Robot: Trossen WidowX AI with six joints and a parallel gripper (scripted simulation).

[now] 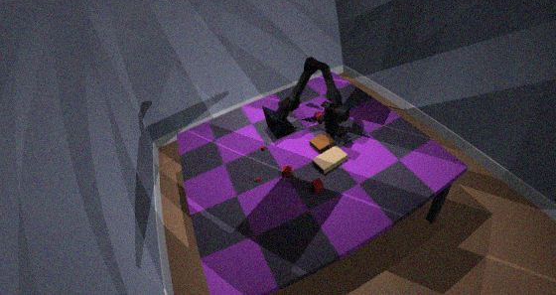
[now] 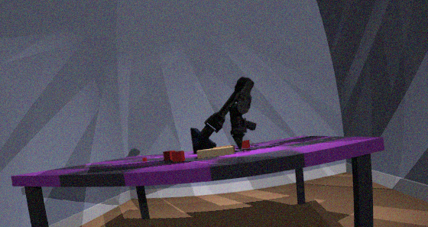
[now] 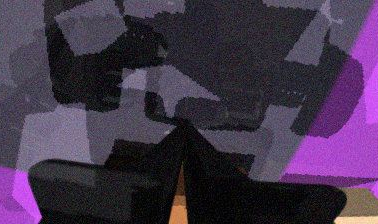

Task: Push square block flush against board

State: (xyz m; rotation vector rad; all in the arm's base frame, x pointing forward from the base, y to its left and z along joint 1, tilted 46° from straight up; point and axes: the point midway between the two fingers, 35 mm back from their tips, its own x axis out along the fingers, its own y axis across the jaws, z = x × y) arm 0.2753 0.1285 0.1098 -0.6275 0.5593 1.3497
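My gripper tip is 80 mm to the left of the square orange block and 10 mm below it. Also, from my gripper tip: board (120 mm to the right, 120 mm ahead, 10 mm above).
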